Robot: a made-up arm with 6 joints.
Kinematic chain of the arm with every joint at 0, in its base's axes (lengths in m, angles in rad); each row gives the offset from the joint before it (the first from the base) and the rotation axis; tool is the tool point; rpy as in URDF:
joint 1: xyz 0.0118 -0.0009 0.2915 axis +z
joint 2: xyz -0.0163 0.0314 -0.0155 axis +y
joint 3: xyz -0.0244 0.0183 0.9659 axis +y
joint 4: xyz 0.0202 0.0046 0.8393 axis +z
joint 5: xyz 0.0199 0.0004 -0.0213 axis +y
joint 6: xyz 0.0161 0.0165 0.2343 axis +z
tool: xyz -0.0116 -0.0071 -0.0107 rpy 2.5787 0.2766 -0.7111
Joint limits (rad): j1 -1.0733..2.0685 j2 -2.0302..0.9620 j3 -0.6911..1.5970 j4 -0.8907..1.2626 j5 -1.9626..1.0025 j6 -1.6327..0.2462
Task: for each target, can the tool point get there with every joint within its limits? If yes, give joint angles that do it. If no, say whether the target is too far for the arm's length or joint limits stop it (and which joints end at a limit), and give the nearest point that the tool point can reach.
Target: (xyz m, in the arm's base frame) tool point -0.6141 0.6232 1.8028
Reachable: yes | joints -0.6084 -0.2528 -0.3357 -0.4307 -1.5554 -0.5257
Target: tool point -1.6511 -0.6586 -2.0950
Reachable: no: too far | nearest point -1.2269 -0.4908 -1.1106 | short by 1.085 m
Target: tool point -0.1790 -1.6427 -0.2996
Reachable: yes | joints 1.4870 -1.6215 -0.3697 0.0859 -1.5787 -0.4827
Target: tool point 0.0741 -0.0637 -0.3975
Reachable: no: joint limits stop it (at a limit: joint 2, joint 3, joint 5, joint 6) | nearest point 0.7711 -0.7663 -0.0579 | short by 1.046 m
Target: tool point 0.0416 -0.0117 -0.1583
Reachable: no: joint limits stop it (at a limit: joint 2, joint 3, joint 5, joint 6) | nearest point 1.0254 -0.3682 -0.0579 | short by 1.051 m
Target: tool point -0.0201 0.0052 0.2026
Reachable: no: joint limits stop it (at a limit: joint 1, joint 2, joint 3, joint 5, joint 6) | nearest point -0.5443 0.9227 -0.0580 | short by 1.088 m
